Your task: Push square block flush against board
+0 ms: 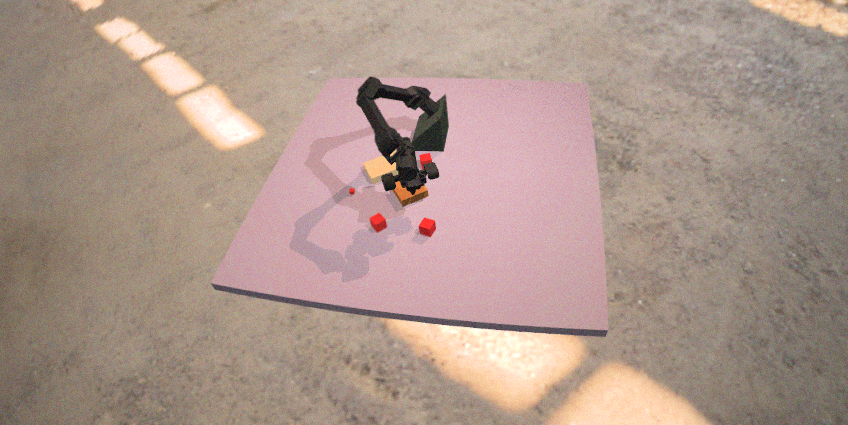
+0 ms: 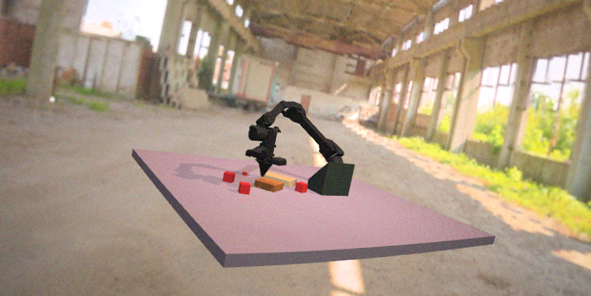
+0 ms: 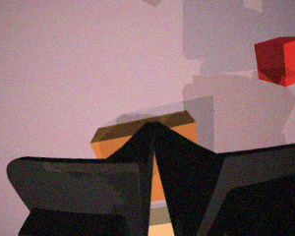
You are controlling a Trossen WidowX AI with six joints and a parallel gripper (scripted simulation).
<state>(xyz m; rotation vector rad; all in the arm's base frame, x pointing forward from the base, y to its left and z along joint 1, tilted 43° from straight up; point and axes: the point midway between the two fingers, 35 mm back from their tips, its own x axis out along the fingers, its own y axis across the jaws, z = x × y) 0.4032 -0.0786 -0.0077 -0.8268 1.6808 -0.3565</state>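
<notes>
Right now my gripper tip is 70 mm past the square block, 40 mm above it and 20 mm to the left of it. From my gripper tip the other things lie so: red piece 240 mm to the right, 70 mm behind, 50 mm below; board 200 mm behind, 130 mm to the right, 40 mm below.
</notes>
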